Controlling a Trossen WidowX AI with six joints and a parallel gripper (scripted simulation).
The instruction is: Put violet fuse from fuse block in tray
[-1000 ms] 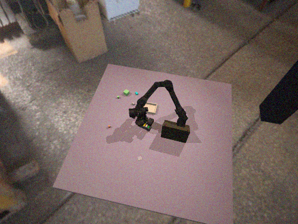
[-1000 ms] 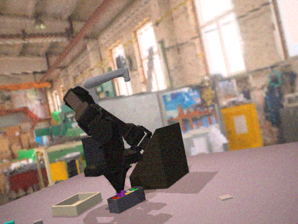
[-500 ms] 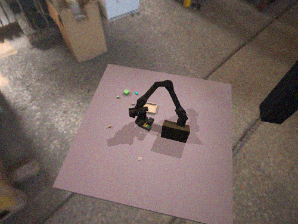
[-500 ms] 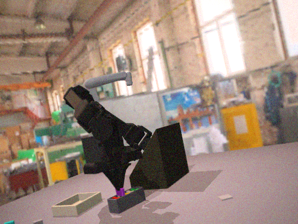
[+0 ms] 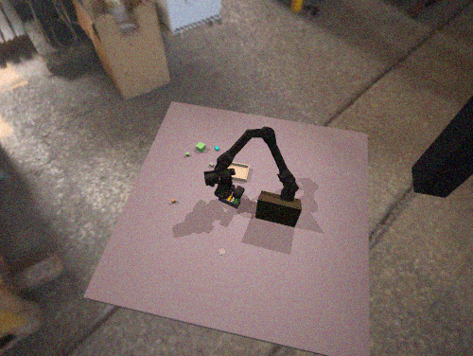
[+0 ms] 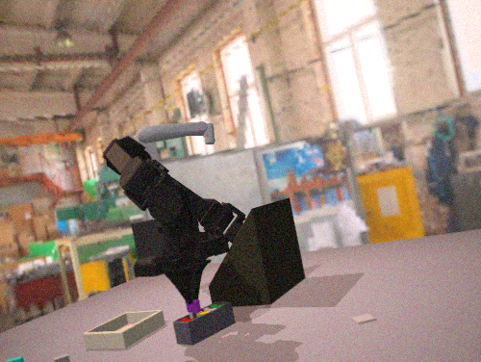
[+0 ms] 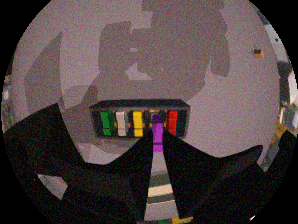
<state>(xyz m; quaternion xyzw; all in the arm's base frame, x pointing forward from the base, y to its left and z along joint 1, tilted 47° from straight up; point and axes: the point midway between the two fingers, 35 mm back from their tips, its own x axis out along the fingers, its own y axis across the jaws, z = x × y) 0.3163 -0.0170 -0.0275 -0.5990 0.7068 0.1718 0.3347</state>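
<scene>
Now: gripper tip 2 cm past the beige tray, 19 cm to the left of it and 6 cm above it. Round my gripper tip: violet fuse (1 cm below); grey bit (13 cm ahead, 20 cm to the right, 5 cm below); teal bit (13 cm ahead, 33 cm to the right, 5 cm below).
</scene>
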